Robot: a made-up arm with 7 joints. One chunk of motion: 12 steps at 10 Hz.
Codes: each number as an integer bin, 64 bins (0 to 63) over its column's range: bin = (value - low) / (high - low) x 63, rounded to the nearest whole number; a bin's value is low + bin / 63 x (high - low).
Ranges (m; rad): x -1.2..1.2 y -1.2..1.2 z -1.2..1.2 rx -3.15..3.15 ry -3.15..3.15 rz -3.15..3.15
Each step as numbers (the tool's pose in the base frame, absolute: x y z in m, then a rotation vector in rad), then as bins.
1 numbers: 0.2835 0.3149 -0.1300 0.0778 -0.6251 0.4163
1 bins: 39 40 28 32 25 36
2 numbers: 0.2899 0.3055 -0.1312 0.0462 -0.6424 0.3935
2 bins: 39 40 28 32 25 35
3 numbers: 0.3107 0.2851 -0.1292 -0.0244 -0.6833 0.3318
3 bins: 40 39 28 31 25 35
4 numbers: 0.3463 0.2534 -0.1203 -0.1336 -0.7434 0.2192
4 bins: 41 38 28 30 24 34
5 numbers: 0.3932 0.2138 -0.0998 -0.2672 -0.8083 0.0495
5 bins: 42 37 29 29 23 32
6 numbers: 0.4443 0.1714 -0.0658 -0.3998 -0.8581 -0.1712
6 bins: 43 36 30 28 23 30
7 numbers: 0.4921 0.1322 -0.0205 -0.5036 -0.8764 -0.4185
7 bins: 44 35 31 26 23 27
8 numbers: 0.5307 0.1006 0.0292 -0.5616 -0.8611 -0.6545
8 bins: 45 34 32 26 23 25
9 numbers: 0.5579 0.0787 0.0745 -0.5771 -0.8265 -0.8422
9 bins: 46 34 33 26 23 23
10 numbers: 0.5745 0.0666 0.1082 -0.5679 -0.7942 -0.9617
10 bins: 47 33 34 26 24 22
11 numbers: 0.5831 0.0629 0.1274 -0.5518 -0.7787 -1.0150
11 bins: 47 33 35 26 24 21
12 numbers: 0.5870 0.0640 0.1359 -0.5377 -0.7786 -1.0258
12 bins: 47 33 35 26 24 21
